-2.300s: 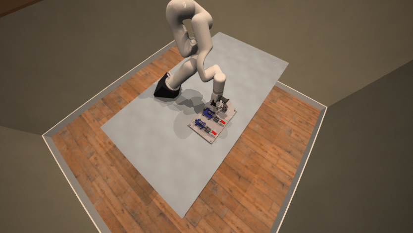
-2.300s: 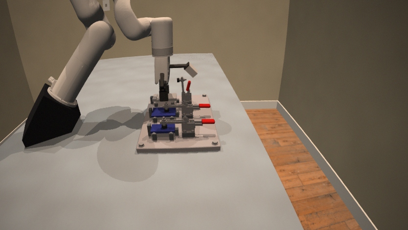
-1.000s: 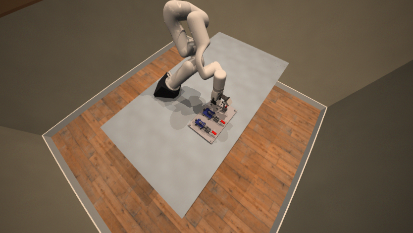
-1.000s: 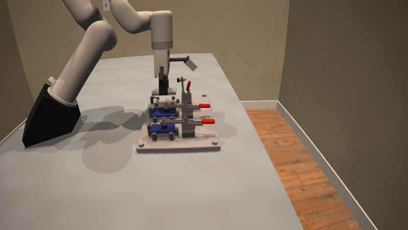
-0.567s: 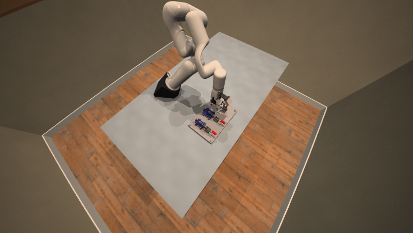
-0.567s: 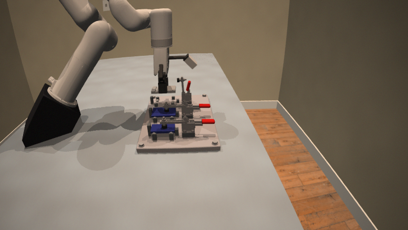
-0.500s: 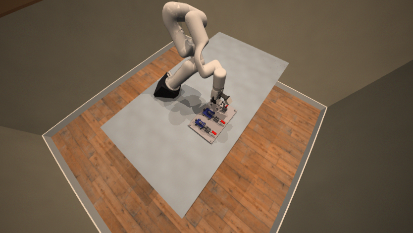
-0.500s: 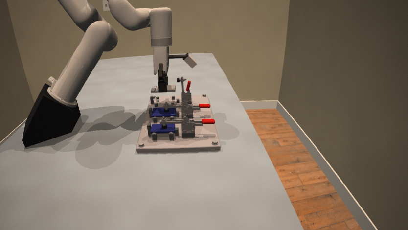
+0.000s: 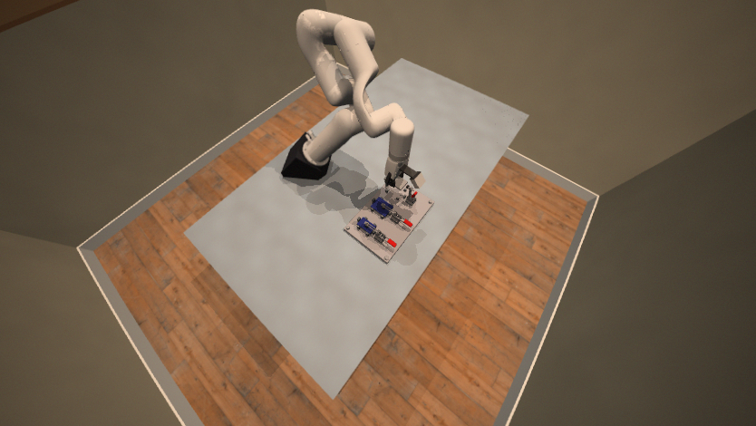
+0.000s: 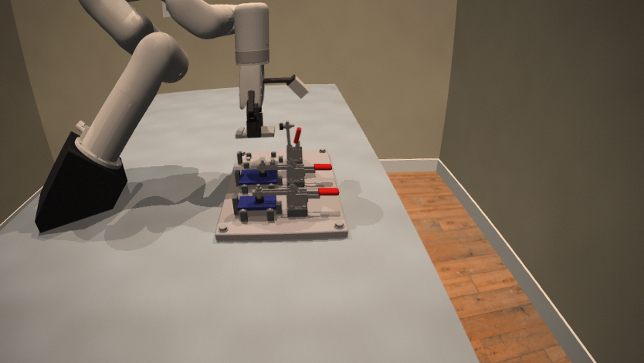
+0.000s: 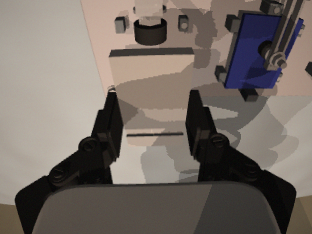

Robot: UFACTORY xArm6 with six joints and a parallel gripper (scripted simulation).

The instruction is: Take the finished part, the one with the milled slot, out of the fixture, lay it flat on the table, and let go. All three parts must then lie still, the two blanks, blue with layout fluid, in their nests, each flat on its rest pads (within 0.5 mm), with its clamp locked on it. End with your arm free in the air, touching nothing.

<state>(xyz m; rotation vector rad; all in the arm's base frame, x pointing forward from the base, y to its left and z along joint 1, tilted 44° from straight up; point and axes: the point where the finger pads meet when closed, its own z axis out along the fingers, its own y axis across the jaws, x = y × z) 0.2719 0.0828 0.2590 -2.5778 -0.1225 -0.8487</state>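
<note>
The finished part lies 2 cm below my hand and 1 cm behind it. From my hand the other things lie so: fixture plate 10 cm below, 9 cm to the right, 9 cm ahead.
</note>
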